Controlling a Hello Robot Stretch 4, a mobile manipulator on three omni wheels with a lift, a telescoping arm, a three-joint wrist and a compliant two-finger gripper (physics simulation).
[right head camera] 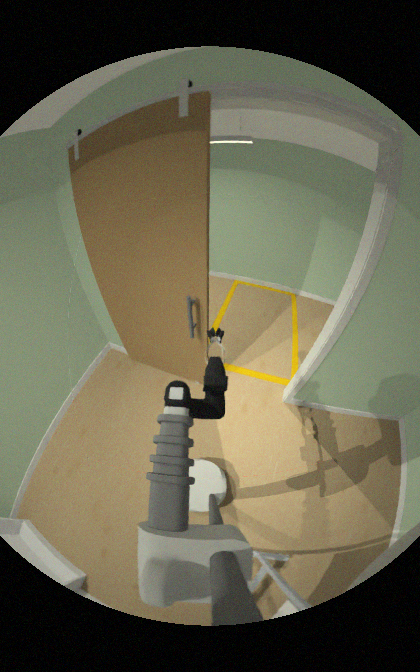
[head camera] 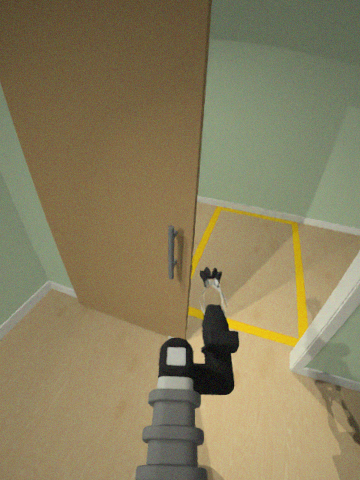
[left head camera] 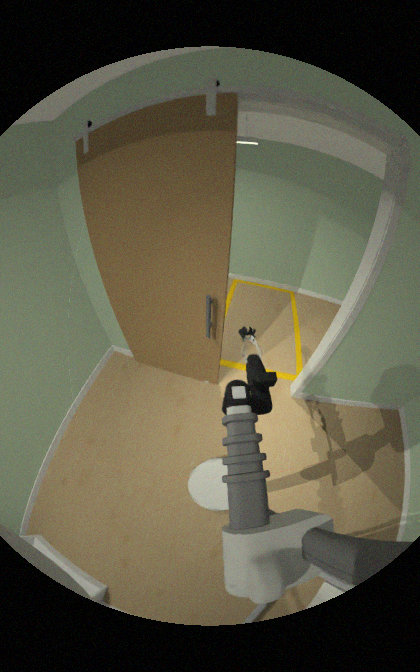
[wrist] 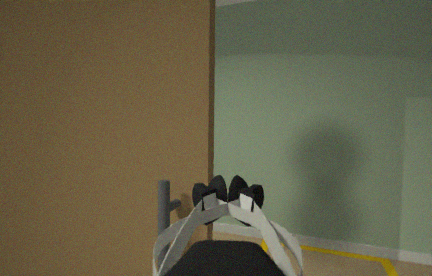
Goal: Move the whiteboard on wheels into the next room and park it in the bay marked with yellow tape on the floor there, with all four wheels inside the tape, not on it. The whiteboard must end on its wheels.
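Where they show: gripper, fingertip midpoint: (right head camera: 215,328) (head camera: 210,269) (left head camera: 245,327) (wrist: 227,190); robot's base at its link origin: (right head camera: 197,483) (left head camera: 216,483).
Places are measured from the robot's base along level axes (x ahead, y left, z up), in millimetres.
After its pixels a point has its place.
Observation:
The brown sliding door (head camera: 115,150) @[x 1015, y 279, z 1263 mm] (left head camera: 165,240) @[x 1009, y 259, z 1259 mm] (right head camera: 145,240) @[x 1013, y 272, z 1269 mm] (wrist: 100,100) @[x 1004, y 244, z 1176 mm] covers the left part of the doorway. Its grey bar handle (head camera: 171,252) @[x 866, y 41, z 863 mm] (left head camera: 208,316) @[x 866, y 40, z 860 mm] (right head camera: 190,317) @[x 866, y 39, z 855 mm] (wrist: 163,210) @[x 866, y 41, z 931 mm] is near its free edge. My gripper (head camera: 211,275) @[x 583, y -92, z 1046 mm] (left head camera: 247,332) @[x 583, y -92, z 1046 mm] (right head camera: 215,334) @[x 583, y -92, z 1046 mm] (wrist: 227,190) @[x 583, y -92, z 1046 mm] is shut and empty, right of the handle and apart from it. The yellow tape bay (head camera: 300,280) @[x 1559, y -1159, z -28 mm] (left head camera: 297,330) @[x 1622, y -1189, z -28 mm] (right head camera: 295,330) @[x 1684, y -1206, z -27 mm] (wrist: 345,253) @[x 2684, y -1199, z -27 mm] lies on the floor beyond the doorway, its left side partly hidden by the door. The whiteboard cannot be made out for certain in any view.
The white door post (head camera: 325,320) @[x 751, y -775, z 528 mm] (left head camera: 345,320) @[x 721, y -772, z 969 mm] (right head camera: 332,332) @[x 717, y -775, z 908 mm] bounds the opening on the right. Pale grey bars (right head camera: 280,575) @[x -618, y -449, z 521 mm] show low beside the arm; I cannot tell what they belong to. A white round shape (left head camera: 207,485) @[x -4, y 70, z 187 mm] (right head camera: 207,485) @[x 2, y -73, z 187 mm] lies under the arm. Green walls stand on both sides.

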